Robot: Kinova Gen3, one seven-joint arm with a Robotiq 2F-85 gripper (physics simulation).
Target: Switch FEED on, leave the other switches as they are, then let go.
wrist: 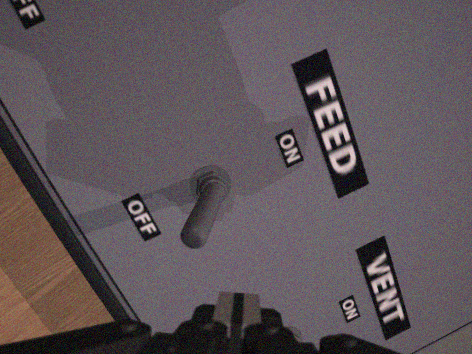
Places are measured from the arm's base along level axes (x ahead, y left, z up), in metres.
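Pixels of known places: gripper, between the fingertips: (237,321).
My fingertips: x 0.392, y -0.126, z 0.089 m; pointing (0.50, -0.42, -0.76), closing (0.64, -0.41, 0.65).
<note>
For each thing: its top centre in the pictures, then the offset to it from my fingertips. "pt": a spot on its surface instead. Level surfaces: height alone.
- grey lever, a spot on its surface: (202,215) pt dx +0.031, dy +0.013, dz -0.051 m
- OFF label, a spot on its surface: (141,217) pt dx +0.021, dy +0.009, dz -0.099 m
- large FEED label, centre of its top: (340,128) dx +0.119, dy +0.009, dz -0.039 m
- VENT label, centre of its top: (391,293) dx +0.119, dy -0.111, dz -0.039 m
- wooden surface, height of its surface: dz -0.176 m
The FEED switch is a grey lever (202,215) on the grey panel (420,165). Its free end points down in the view and lies nearer the OFF label (141,217) than the ON label (289,148). The large FEED label (330,123) is to its right. My gripper (237,321) is shut and empty at the bottom of the view. Its fingertips show below and slightly right of the lever's free end, with a stretch of panel visible between them.
The VENT label (383,288) and its ON label (349,308) are at the lower right; the VENT lever is not clearly visible. Part of another OFF label (30,12) shows at the top left. The panel's dark edge (65,225) borders a wooden surface (35,250) on the left.
</note>
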